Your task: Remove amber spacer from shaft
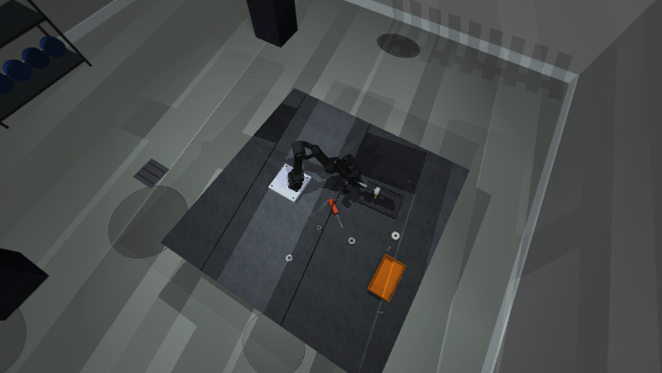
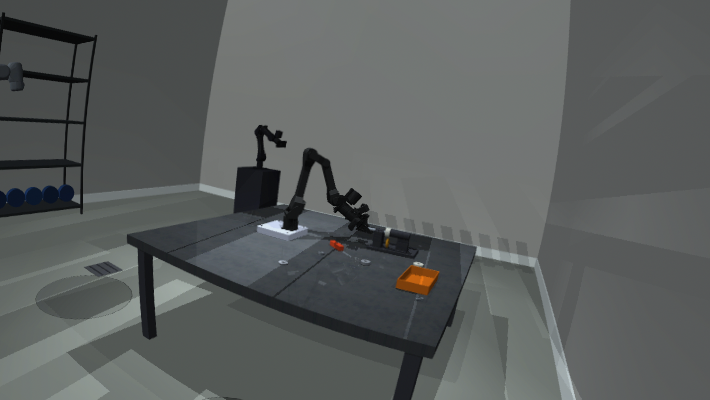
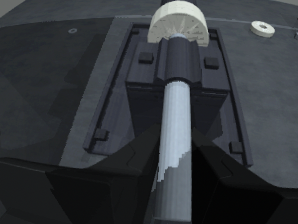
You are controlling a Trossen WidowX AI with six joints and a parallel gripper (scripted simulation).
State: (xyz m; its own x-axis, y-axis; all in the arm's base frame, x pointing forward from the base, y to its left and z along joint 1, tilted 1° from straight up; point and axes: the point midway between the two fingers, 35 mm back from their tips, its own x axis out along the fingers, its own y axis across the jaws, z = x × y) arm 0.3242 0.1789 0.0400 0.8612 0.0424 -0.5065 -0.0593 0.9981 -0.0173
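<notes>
Now: the cream spacer 7 cm ahead of my gripper tip and 2 cm above it. From my gripper tip the other things lie so: screwdriver 7 cm behind, 20 cm to the right, 6 cm below; amber spacer 8 cm ahead, 1 cm to the left, 3 cm below; steel shaft 2 cm ahead, 2 cm above.
</notes>
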